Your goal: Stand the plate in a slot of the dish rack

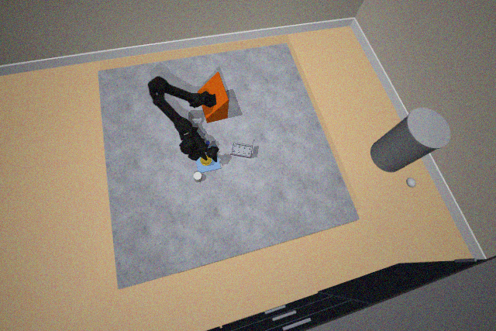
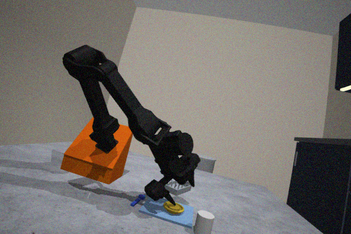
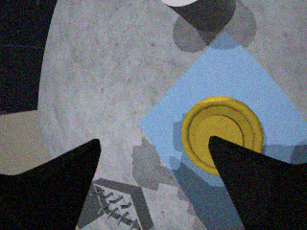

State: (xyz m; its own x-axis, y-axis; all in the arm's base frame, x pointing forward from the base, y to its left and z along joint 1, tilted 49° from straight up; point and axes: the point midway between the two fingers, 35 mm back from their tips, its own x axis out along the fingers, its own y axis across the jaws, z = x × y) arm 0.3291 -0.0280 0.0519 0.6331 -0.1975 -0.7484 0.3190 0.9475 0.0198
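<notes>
The yellow plate lies 20 mm behind my gripper tip, 30 mm to the right of it and 30 mm below it. Also, from my gripper tip: blue spoon (130 mm behind, 30 mm to the right, 50 mm below); white cup (80 mm ahead, 80 mm to the right, 30 mm below); grey dish rack (60 mm behind, 180 mm to the left, 30 mm below).
</notes>
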